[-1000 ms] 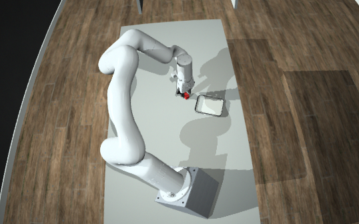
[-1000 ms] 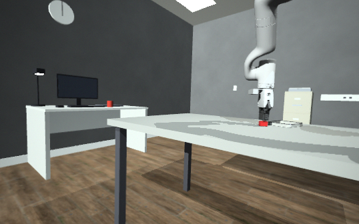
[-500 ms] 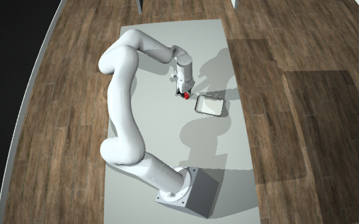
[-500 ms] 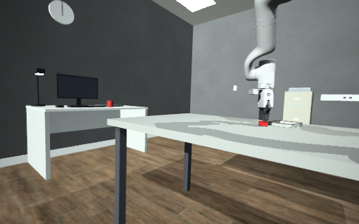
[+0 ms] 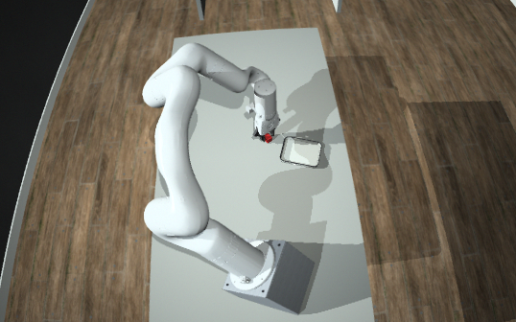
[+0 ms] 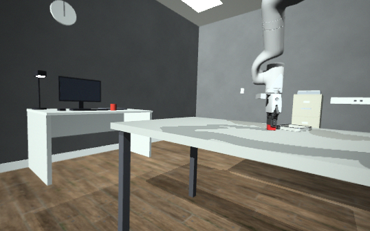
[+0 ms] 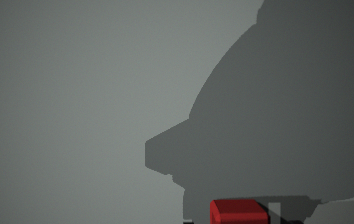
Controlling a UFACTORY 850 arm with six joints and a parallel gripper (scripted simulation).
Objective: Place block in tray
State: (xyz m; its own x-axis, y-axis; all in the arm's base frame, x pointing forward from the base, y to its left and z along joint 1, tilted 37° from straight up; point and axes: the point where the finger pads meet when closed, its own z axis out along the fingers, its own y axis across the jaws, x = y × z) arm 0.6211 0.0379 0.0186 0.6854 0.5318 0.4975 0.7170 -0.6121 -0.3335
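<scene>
My hand is 30 mm above the red block. Round my hand: white tray 50 mm behind, 160 mm to the right, 30 mm below.
</scene>
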